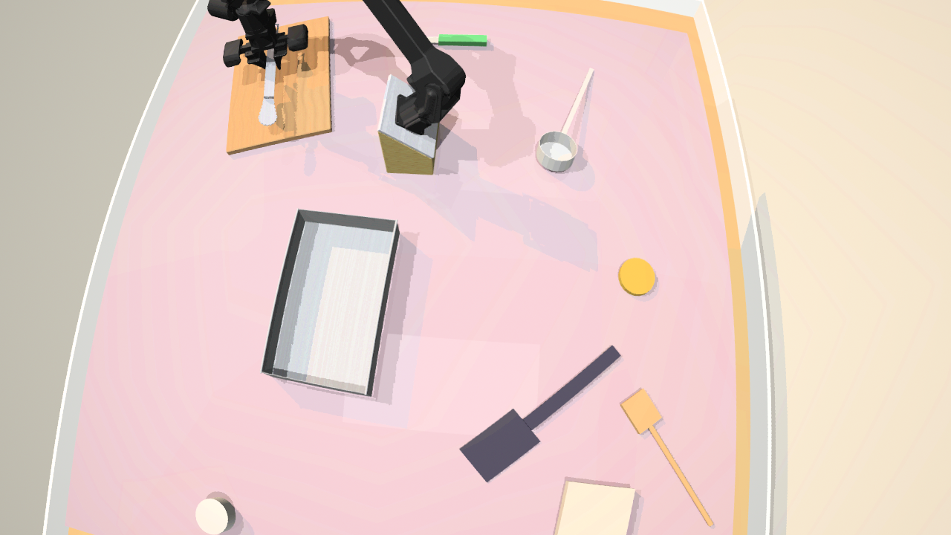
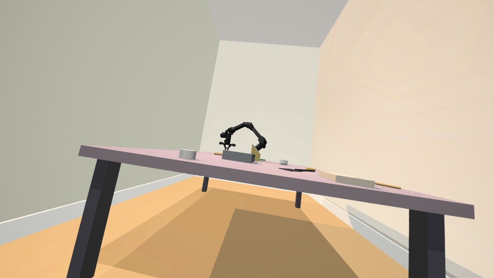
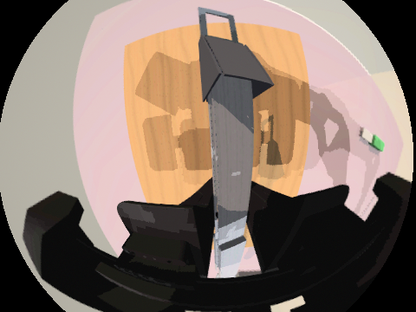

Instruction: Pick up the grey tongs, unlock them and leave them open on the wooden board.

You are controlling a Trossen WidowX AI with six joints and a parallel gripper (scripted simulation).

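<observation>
Right now the wooden board is 4 cm below my gripper tip. The rest, counted from my gripper tip: yellow disc: 47 cm ahead, 74 cm to the left, 4 cm below; then green-handled tool: 10 cm behind, 37 cm to the left, 4 cm below; then roasting tin: 52 cm ahead, 20 cm to the left, 2 cm below.
</observation>
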